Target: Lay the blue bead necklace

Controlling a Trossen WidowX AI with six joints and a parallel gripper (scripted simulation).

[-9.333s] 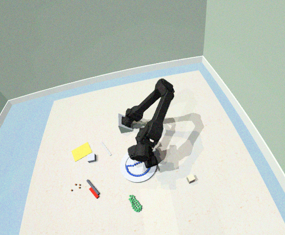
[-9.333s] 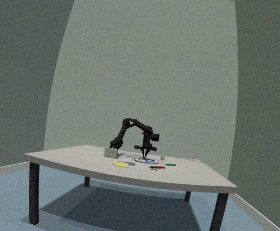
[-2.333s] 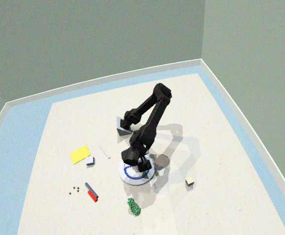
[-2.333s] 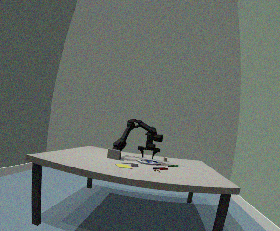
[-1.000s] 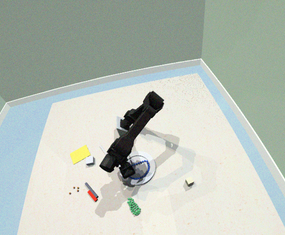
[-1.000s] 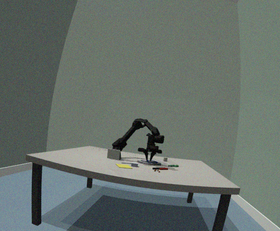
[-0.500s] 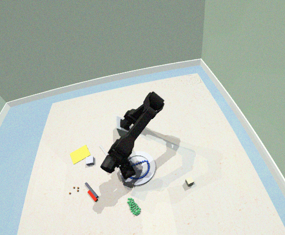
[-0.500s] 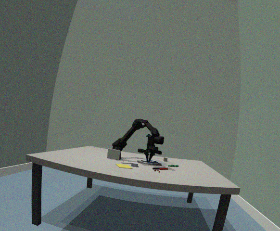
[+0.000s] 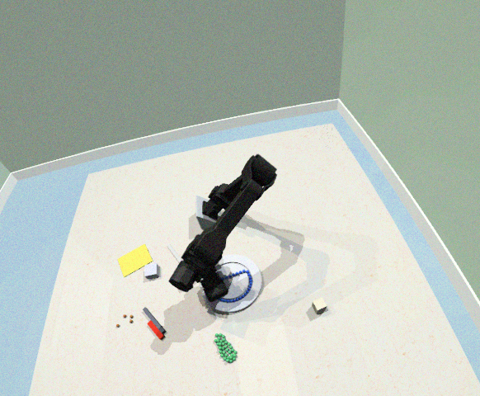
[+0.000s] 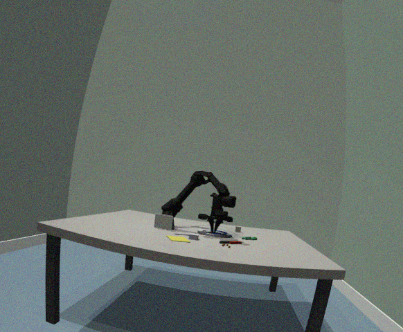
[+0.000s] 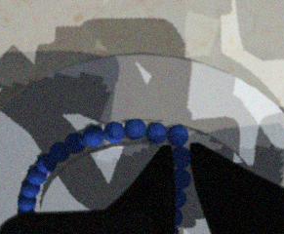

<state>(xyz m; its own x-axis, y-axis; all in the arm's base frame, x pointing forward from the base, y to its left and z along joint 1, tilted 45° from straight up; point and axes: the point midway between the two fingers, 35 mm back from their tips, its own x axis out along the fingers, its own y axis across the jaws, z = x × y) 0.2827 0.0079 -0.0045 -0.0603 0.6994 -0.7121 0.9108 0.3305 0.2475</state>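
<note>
Right now the round bead board is 6 cm to the left of my gripper tip and 1 cm below it. Also, from my gripper tip: white cube (7 cm behind, 22 cm to the right); then grey tool (12 cm ahead, 19 cm to the right, 1 cm below); then stick (13 cm behind, 14 cm to the right, 1 cm below).
</note>
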